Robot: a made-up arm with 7 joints. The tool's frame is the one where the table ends. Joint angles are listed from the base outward.
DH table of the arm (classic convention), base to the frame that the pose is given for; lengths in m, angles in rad. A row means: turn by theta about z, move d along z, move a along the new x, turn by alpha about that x. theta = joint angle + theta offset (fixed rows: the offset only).
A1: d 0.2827  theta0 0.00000  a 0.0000  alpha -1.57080
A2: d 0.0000  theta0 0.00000  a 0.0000  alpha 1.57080
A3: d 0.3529  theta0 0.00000  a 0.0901  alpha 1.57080
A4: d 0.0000  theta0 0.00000  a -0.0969  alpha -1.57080
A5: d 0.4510  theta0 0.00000  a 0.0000  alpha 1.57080
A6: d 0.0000  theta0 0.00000  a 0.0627  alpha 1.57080
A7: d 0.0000  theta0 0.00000  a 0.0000  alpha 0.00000
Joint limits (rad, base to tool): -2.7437..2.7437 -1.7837..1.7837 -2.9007..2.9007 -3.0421..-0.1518 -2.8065..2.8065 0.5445..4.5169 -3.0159..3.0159
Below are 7 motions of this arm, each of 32 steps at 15 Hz.
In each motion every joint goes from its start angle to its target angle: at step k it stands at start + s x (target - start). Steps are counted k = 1, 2, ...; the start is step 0. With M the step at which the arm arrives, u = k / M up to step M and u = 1 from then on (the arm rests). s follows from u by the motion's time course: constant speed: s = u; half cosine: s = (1 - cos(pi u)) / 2; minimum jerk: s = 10 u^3 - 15 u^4 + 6 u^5.
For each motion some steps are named. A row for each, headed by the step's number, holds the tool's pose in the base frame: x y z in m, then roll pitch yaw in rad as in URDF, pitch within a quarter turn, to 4 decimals.
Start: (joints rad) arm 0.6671 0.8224 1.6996 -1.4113 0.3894 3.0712 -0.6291
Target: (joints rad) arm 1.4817 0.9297 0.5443 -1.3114 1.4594 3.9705 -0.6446
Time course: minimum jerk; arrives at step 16
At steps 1, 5, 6, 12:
1: -0.0083 0.6485 0.7061 -1.2577 -0.9612 0.4423
5: -0.0318 0.6911 0.6128 -1.4690 -0.7719 0.4670
6: -0.0456 0.7063 0.5637 -1.5794 -0.6904 0.4553
12: -0.1267 0.7125 0.3110 -2.2948 -0.5921 0.1705

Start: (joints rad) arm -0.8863 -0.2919 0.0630 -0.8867 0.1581 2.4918 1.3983
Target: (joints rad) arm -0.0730 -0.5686 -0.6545 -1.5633 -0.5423 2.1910 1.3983
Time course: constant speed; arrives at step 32
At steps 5, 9, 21, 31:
5: 0.0957 -0.1226 1.1228 -1.3518 -0.1225 -2.3752
9: 0.0923 -0.1488 1.1108 -1.4447 -0.1465 -2.4090
21: 0.0905 -0.2500 1.0490 -1.7548 -0.2242 -2.4471
31: 0.1141 -0.3454 0.9608 -2.0547 -0.2967 -2.3856

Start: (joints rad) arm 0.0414 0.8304 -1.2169 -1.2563 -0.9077 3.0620 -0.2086
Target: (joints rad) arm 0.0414 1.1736 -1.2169 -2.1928 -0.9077 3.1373 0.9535
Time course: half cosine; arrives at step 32
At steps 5, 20, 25, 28, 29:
5: 0.6133 -0.4231 0.5148 1.6470 0.2680 0.4148
20: 0.4288 -0.4930 0.2320 2.0195 -0.0763 -0.1659
25: 0.3452 -0.4849 0.1727 2.0703 -0.1349 -0.4167
28: 0.3114 -0.4780 0.1544 2.0796 -0.1562 -0.5166
29: 0.3039 -0.4762 0.1507 2.0809 -0.1610 -0.5386

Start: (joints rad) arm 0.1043 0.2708 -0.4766 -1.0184 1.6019 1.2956 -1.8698
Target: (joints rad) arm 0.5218 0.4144 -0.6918 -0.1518 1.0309 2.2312 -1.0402
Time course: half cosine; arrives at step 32
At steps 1, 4, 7, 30, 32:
1: 0.6196 -0.1381 0.8471 1.8852 -0.9749 2.7947
4: 0.6164 -0.1297 0.8585 1.9207 -0.9715 2.7334
7: 0.6081 -0.1113 0.8821 1.9802 -0.9584 2.6151
30: 0.3492 0.1294 1.0670 1.3442 -0.7748 2.4649
32: 0.3449 0.1319 1.0676 1.3289 -0.7720 2.4742

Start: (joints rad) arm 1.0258 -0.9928 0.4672 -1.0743 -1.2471 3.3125 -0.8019
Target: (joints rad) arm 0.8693 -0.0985 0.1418 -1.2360 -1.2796 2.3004 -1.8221
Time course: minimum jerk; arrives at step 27
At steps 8, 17, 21, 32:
8: -0.3291 -0.0845 1.0020 0.0321 0.4265 2.1733
17: 0.0169 0.2868 1.0405 0.8172 0.8265 1.5186
21: 0.1505 0.3846 0.9821 1.0564 1.1584 1.4044
32: 0.2036 0.4172 0.9495 1.2013 1.3050 1.4255

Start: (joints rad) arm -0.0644 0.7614 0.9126 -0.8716 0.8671 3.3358 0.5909
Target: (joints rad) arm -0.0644 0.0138 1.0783 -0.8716 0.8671 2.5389 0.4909
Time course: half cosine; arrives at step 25
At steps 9, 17, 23, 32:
9: 0.6093 0.2194 0.7989 -1.2365 0.2975 -0.7745
17: 0.3805 0.2717 0.9897 -1.2099 -0.1639 -0.3872
23: 0.2537 0.2980 1.0426 -1.2882 -0.3887 -0.2211
32: 0.2441 0.2999 1.0455 -1.2964 -0.4049 -0.2082

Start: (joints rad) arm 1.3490 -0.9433 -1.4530 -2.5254 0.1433 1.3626 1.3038
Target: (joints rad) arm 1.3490 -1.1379 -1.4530 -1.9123 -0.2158 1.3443 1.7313
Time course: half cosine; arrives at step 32
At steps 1, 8, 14, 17, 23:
1: 0.4509 -0.0550 0.3181 2.2896 1.2541 -1.4493
8: 0.4750 -0.0882 0.3407 2.4084 1.1861 -1.4016
14: 0.5085 -0.1539 0.3796 2.5356 1.0684 -1.4216
17: 0.5220 -0.1951 0.4005 2.5829 1.0062 -1.4697
23: 0.5356 -0.2757 0.4342 2.6432 0.9058 -1.6025

